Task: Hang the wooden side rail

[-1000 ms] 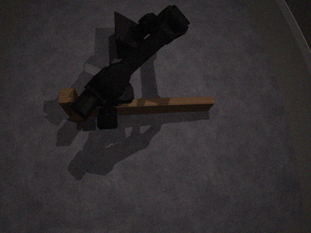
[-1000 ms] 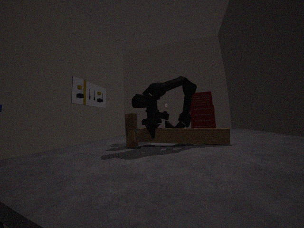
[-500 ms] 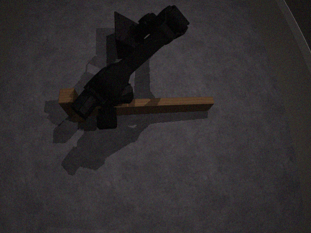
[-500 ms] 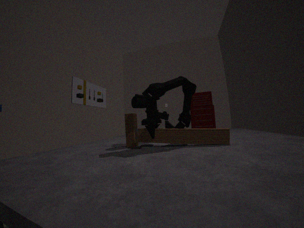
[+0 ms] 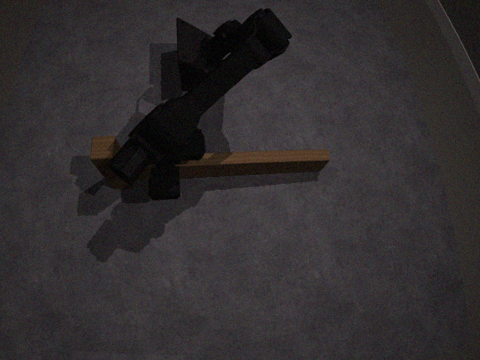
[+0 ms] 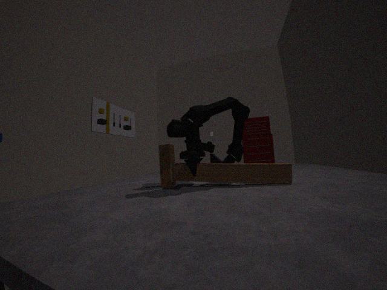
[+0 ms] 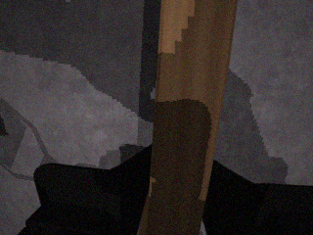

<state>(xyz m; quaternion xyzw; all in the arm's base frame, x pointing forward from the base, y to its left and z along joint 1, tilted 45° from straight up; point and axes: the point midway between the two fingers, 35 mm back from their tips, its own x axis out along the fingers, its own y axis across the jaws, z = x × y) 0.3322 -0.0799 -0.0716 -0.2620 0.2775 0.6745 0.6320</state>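
Now: gripper tip 12 cm to the left of the headboard post and 4 cm below it.
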